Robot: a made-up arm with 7 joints.
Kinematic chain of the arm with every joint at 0, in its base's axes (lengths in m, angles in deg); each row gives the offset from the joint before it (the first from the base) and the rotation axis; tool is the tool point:
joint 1: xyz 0 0 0.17 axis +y
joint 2: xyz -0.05 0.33 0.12 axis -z
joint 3: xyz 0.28 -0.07 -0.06 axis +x
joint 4: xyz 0 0.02 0.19 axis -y
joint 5: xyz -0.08 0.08 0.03 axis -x
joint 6: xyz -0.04 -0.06 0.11 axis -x
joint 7: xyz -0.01 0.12 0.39 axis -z
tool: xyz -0.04 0 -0.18
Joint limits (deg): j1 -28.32..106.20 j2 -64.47..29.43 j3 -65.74..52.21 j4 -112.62..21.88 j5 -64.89..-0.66 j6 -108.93..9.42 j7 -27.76..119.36
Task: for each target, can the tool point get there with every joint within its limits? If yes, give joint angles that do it. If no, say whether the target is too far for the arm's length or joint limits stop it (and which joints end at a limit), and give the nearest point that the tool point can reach.
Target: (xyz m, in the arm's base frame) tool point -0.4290 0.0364 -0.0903
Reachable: no: joint limits stop it (at a limit: joint 1, joint 3, joint 4, joint 5) | nearest point -0.1654 0.1173 -0.0464 | short by 0.279 m
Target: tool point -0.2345 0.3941 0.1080
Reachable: no: joint limits stop it (at a limit: joint 1, joint 3, joint 5, joint 6) | nearest point -0.1509 0.4146 0.0255 | short by 0.119 m
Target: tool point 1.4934 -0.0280 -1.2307
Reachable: no: too far | nearest point 0.5634 0.1882 -0.3585 | short by 1.293 m
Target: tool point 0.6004 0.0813 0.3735
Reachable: yes | joints 27.15 17.07 -26.17 -93.36 -29.25 -52.37 10.52
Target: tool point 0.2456 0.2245 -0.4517
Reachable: yes | joints 90.00 -30.88 33.01 -86.61 -43.21 -38.72 59.96
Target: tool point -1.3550 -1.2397 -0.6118
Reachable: no: too far | nearest point -0.0705 -0.2229 -0.1898 | short by 1.692 m
